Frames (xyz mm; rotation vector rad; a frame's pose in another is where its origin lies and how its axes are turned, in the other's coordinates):
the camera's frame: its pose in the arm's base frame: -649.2 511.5 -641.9 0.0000 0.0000 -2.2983
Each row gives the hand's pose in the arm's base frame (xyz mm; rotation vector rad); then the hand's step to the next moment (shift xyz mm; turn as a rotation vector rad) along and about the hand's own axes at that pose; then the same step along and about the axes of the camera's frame.
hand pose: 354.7 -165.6 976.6 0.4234 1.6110 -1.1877
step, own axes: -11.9 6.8 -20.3 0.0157 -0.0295 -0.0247
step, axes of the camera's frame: -17.1 -16.3 6.5 0.0250 -0.0332 -0.0004
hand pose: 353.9 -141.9 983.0 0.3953 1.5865 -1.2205
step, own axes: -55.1 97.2 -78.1 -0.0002 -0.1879 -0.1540
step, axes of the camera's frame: -129.3 -42.8 -6.6 0.1098 -0.1996 0.0843
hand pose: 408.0 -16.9 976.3 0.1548 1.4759 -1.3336
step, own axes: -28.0 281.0 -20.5 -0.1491 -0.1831 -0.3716
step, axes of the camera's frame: -226.8 56.3 -159.8 -0.0303 -0.4146 0.1449
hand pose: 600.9 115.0 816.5 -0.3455 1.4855 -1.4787
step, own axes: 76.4 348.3 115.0 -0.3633 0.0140 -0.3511
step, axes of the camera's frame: -92.8 181.2 -314.5 -0.3104 -0.3934 0.0660
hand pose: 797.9 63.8 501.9 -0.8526 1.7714 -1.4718
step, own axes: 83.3 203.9 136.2 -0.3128 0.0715 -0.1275
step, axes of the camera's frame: 49.2 114.3 -227.1 -0.2959 -0.1761 -0.0257
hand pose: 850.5 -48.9 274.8 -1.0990 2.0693 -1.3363
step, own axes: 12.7 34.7 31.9 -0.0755 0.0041 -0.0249
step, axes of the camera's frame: 13.7 15.0 -44.4 -0.0730 -0.0316 0.0031
